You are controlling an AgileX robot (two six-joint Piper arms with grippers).
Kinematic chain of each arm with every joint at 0, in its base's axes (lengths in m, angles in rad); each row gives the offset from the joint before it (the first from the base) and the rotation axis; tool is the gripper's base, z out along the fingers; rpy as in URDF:
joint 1: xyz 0 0 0.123 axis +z
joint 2: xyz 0 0 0 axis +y
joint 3: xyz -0.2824 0 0.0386 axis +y
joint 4: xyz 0.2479 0 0.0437 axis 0.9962 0 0.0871
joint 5: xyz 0 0 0 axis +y
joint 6: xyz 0.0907 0 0.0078 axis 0.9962 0 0.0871
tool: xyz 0 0 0 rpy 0 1.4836 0
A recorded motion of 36 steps. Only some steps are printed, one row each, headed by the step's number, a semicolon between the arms.
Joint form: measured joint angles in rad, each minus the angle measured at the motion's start. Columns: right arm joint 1, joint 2, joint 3, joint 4, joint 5, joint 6; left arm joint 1, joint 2, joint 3, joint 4, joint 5, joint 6.
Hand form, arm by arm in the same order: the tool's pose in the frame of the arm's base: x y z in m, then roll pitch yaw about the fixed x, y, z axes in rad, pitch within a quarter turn. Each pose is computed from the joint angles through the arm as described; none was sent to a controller.
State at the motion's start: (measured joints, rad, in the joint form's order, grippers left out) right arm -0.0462 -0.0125 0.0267 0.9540 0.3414 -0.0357; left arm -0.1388 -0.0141 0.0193 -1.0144 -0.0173 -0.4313
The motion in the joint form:
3: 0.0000 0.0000 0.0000 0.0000 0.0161 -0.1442; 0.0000 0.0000 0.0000 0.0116 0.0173 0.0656
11: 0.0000 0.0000 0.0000 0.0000 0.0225 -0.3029; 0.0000 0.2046 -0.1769 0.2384 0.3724 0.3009
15: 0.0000 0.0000 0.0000 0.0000 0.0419 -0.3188; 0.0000 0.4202 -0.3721 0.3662 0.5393 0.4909
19: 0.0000 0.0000 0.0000 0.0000 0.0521 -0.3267; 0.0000 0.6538 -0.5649 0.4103 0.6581 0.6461
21: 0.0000 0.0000 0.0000 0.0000 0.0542 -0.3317; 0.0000 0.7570 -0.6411 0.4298 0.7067 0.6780
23: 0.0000 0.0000 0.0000 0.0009 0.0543 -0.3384; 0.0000 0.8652 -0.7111 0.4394 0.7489 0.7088
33: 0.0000 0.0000 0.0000 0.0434 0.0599 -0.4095; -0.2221 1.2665 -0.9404 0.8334 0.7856 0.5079
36: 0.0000 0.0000 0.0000 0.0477 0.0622 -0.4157; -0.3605 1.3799 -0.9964 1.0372 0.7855 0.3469
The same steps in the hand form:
3: 0.0531 0.0237 0.1860 1.7595 0.7787 1.9501; 0.0554 -0.0078 0.2074 -1.4871 0.2016 -1.6928
11: 0.0530 0.0241 0.1857 1.8032 0.9327 2.0099; 0.0619 -0.0311 0.2319 -1.8172 0.6314 -2.1080
15: 0.0525 0.0255 0.1847 1.8260 0.9437 2.0463; 0.0811 -0.0391 0.2669 -2.1519 0.8363 -2.4928
19: 0.0522 0.0262 0.1842 1.8380 0.9489 2.0656; 0.1145 -0.0473 0.2974 -2.4462 0.8658 -2.8516
21: 0.0521 0.0263 0.1841 1.8418 0.9532 2.0712; 0.1322 -0.0508 0.3052 -2.5386 0.8293 -2.9653
23: 0.0521 0.0264 0.1841 1.8436 0.9588 2.0738; 0.1523 -0.0547 0.3088 -2.6053 0.7772 -3.0550
33: 0.0519 0.0276 0.1850 1.8367 0.9900 2.0865; 0.2254 -0.0973 0.2877 -2.9823 0.5589 2.8442
36: 0.0518 0.0279 0.1851 1.8371 0.9918 2.0900; 0.2376 -0.1280 0.2739 -3.1202 0.5010 2.7198

